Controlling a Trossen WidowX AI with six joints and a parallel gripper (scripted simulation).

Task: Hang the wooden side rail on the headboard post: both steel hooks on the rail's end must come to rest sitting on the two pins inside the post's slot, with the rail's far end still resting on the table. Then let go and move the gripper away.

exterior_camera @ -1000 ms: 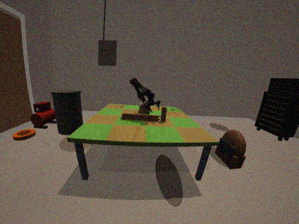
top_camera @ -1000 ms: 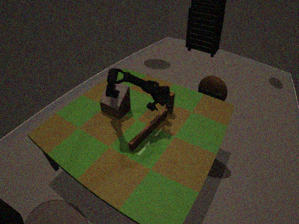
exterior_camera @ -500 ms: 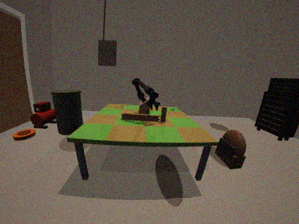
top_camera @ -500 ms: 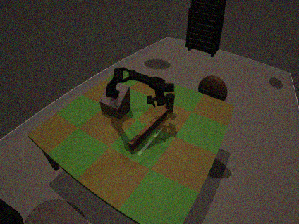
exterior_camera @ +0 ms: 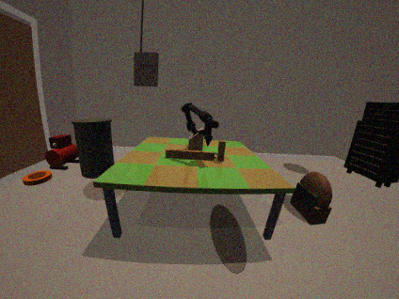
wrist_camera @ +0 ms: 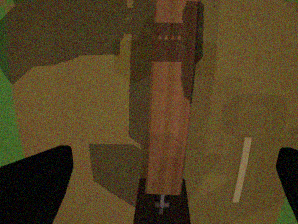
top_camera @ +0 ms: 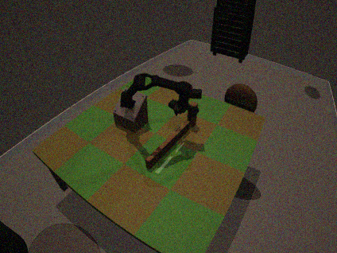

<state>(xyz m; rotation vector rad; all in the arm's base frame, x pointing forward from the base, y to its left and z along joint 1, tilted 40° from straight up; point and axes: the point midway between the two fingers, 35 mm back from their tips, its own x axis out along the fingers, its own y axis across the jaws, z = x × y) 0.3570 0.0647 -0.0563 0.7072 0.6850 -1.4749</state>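
The headboard post lies 1 cm ahead of my gripper tip, 13 cm to the left of it and 5 cm below it.
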